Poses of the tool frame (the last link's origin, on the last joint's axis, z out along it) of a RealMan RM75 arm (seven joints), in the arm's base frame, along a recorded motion.
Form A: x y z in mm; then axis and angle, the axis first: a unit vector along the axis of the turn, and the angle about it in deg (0 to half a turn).
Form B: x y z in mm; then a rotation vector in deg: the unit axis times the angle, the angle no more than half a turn. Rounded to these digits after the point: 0 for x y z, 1 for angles.
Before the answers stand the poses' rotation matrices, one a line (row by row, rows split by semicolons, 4 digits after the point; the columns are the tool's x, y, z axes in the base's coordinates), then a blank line. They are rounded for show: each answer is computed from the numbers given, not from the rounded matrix.
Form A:
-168 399 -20 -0.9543 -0.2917 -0.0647 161.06
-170 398 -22 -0.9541 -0.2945 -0.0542 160.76
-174 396 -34 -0.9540 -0.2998 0.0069 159.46
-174 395 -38 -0.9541 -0.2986 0.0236 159.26
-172 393 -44 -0.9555 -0.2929 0.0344 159.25
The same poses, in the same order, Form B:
0.8263 0.5627 0.0255; 0.5207 -0.7803 0.3465; 0.2148 -0.2730 -0.9377
0.8257 0.5641 0.0035; 0.5284 -0.7755 0.3454; 0.1976 -0.2834 -0.9384
0.8259 0.5514 -0.1179; 0.5562 -0.7624 0.3307; 0.0924 -0.3387 -0.9363
0.8264 0.5430 -0.1493; 0.5597 -0.7627 0.3242; 0.0622 -0.3515 -0.9341
0.8317 0.5294 -0.1674; 0.5538 -0.7691 0.3190; 0.0402 -0.3580 -0.9328

-168 399 -20 -153.7 -47.0 -10.4
-170 398 -22 -153.4 -47.3 -8.7
-174 396 -34 -152.1 -47.8 1.1
-174 395 -38 -151.9 -47.6 3.8
-172 393 -44 -152.2 -46.6 5.5

